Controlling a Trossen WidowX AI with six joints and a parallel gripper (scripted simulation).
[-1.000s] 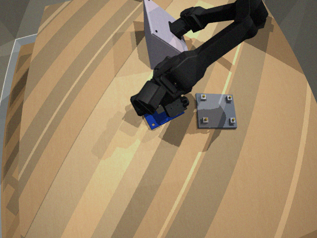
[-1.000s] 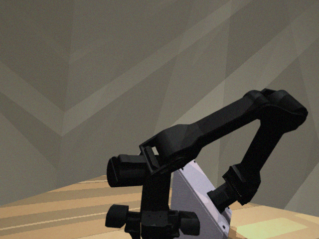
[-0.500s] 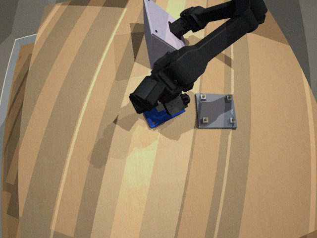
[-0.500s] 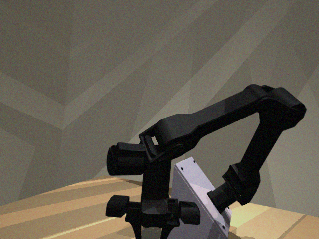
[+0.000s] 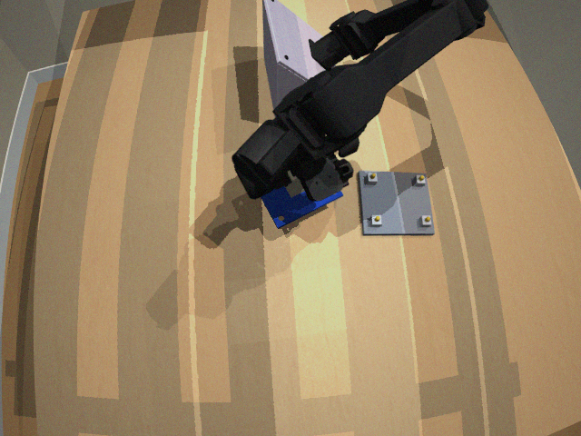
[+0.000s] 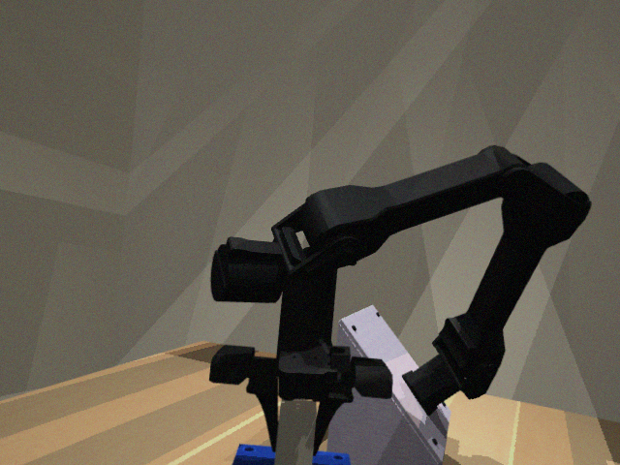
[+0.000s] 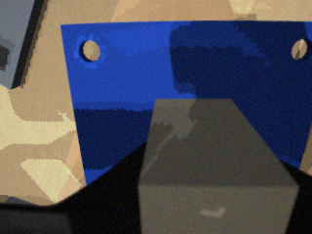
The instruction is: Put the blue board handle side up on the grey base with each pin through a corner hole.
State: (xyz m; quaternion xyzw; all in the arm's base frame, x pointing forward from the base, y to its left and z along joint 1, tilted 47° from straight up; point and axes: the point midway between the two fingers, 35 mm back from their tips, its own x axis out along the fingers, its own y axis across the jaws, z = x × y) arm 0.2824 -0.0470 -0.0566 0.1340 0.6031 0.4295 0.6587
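Now: the grey base 20 cm to the left of my gripper tip, 8 cm below it and 2 cm ahead of it. The rest, counted from my gripper tip: flat blue board: right at my gripper tip.
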